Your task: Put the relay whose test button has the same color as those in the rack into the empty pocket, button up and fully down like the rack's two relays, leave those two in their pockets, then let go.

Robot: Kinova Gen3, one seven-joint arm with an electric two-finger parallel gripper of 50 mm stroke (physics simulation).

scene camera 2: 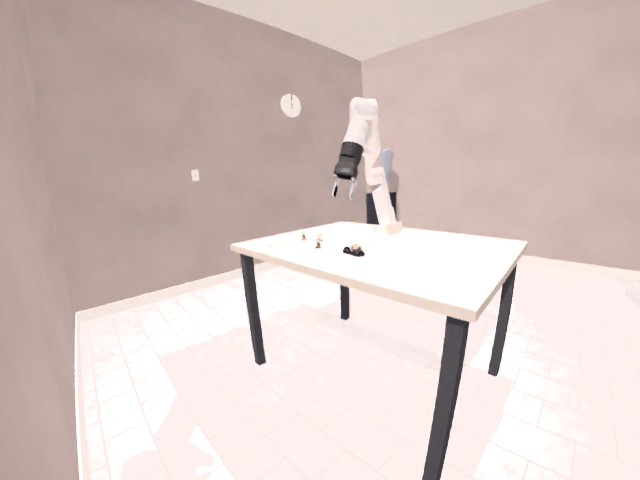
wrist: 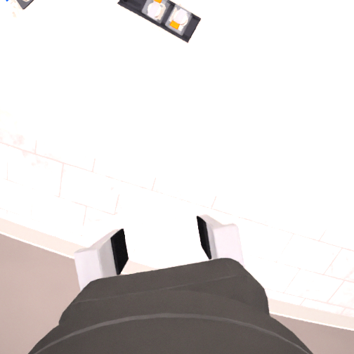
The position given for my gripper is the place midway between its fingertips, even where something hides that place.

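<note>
What I can see is my gripper (scene camera 2: pixel 341 197), and the wrist view gives me a sight of the gripper too (wrist: pixel 162 237).
</note>
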